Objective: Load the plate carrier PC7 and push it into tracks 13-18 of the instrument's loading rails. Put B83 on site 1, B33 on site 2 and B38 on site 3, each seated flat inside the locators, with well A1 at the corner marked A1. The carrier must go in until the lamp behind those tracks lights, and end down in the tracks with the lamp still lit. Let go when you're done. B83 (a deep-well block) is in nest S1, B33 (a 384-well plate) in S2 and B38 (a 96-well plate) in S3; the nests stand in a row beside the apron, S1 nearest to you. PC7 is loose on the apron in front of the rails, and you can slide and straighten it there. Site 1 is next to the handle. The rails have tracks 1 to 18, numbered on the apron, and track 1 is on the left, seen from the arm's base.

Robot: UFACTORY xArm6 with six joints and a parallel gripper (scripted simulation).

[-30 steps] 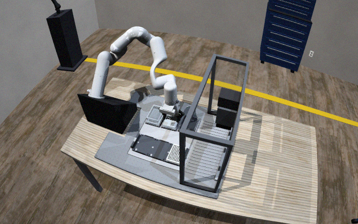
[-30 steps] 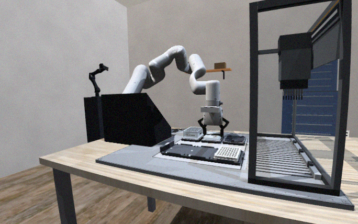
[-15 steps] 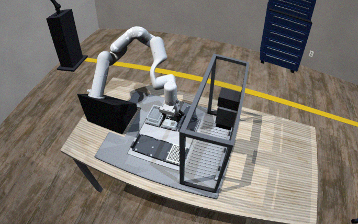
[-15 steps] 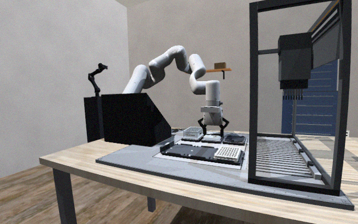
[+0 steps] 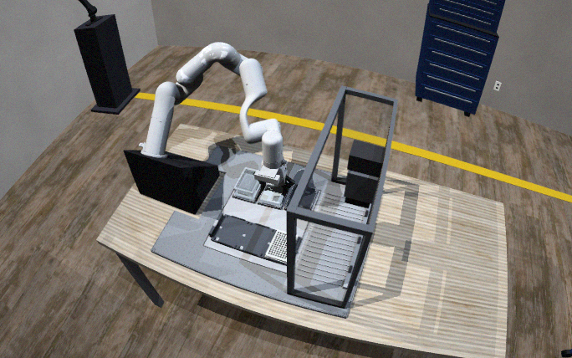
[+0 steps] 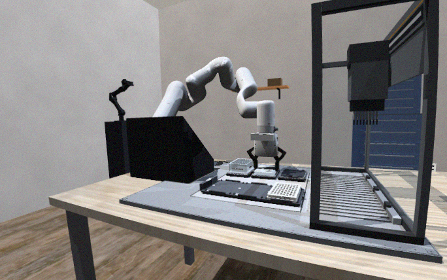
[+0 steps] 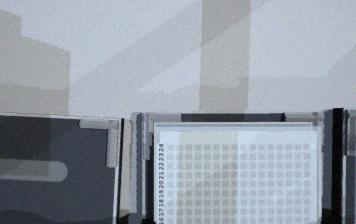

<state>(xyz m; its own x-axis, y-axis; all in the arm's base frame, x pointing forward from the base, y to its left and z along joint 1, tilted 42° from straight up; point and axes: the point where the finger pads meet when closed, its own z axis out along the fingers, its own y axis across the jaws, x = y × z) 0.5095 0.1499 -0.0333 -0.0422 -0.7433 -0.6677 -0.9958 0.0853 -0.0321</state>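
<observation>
Right now my hand is 2 cm above the nest s2. From my hand the other things lie so: deep-well block B83: 11 cm behind; then nest s3: 11 cm ahead, 2 cm below; then dark carrier PC7: 1 cm behind, 24 cm to the right, 1 cm below.
</observation>
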